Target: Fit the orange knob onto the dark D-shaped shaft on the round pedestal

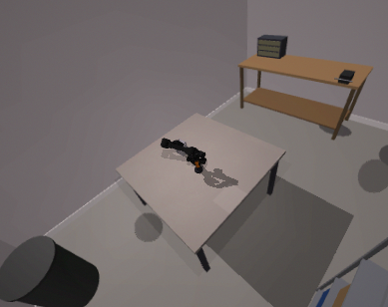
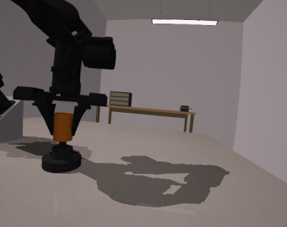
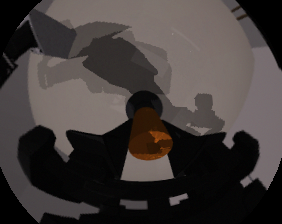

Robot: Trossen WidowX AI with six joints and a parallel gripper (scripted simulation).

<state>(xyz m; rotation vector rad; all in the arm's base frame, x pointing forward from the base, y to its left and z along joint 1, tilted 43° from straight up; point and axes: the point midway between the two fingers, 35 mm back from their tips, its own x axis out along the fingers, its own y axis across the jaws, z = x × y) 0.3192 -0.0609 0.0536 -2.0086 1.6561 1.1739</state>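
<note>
Right now the orange knob is 20 mm above my gripper tip. The rest, counted from my gripper tip: dark shaft 40 mm below.
</note>
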